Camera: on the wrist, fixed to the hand. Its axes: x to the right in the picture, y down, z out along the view.
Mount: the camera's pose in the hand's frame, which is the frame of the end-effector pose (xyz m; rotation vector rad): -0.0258 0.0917 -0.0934 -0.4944 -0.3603 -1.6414
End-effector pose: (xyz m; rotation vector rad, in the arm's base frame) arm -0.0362 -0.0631 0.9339 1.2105 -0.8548 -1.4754
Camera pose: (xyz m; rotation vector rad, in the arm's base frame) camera 0.0776 -0.0542 1.0030 -1.1166 -0.5645 2.7380
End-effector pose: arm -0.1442 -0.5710 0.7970 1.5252 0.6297 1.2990
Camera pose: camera -0.2579 -0.5946 0.8627 0.4021 0.8851 -0.1201
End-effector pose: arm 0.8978 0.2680 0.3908 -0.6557 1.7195 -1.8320
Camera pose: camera 0.8590 0.3503 0.2933 2.1046 -0.9119 1.2192
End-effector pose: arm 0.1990 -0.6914 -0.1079 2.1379 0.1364 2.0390
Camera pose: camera 0.0990 -0.7797 -0.1115 1.1431 0.8503 0.5970
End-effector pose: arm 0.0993 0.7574 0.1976 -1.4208 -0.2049 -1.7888
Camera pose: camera 0.0933 0.6565 0.1106 1.2860 0.9418 1.7330
